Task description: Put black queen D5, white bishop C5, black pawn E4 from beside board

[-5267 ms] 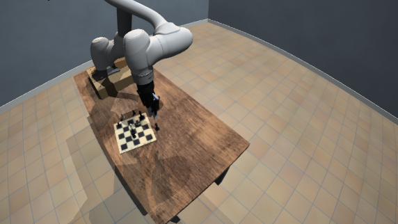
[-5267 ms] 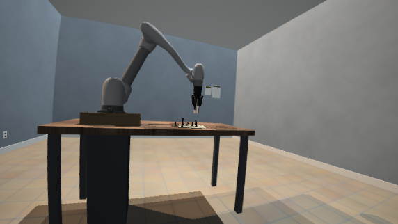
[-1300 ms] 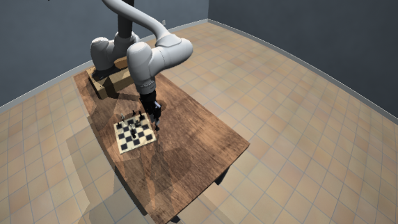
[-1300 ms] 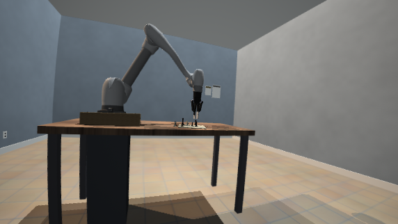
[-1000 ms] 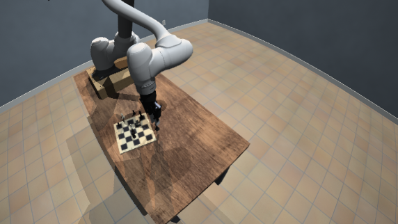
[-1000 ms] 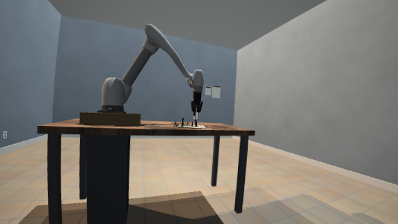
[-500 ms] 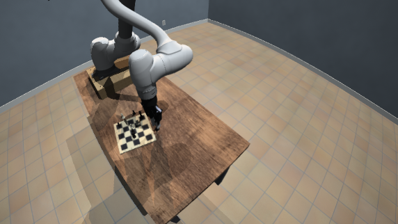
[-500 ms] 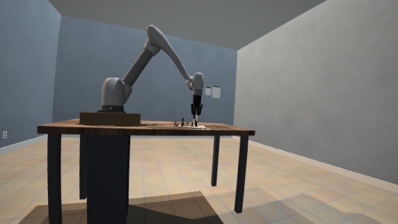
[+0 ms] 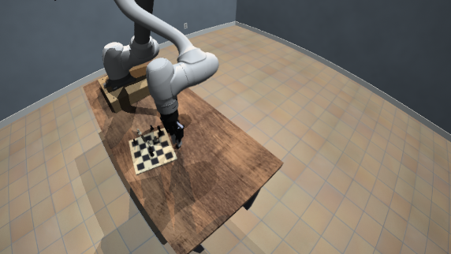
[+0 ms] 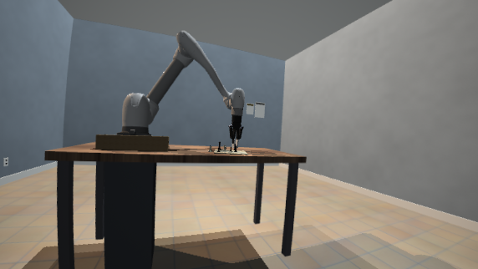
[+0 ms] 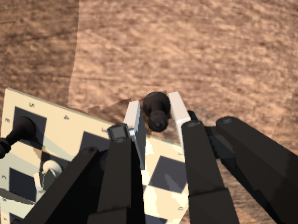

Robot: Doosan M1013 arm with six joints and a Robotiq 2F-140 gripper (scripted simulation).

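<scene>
The white chess piece is 11 cm behind my hand, 7 cm to the right of it and 3 cm below it. The rest, counted from my hand: white piece (11 cm behind, 11 cm to the right, 3 cm below); chessboard (8 cm behind, 12 cm to the right, 5 cm below).
</scene>
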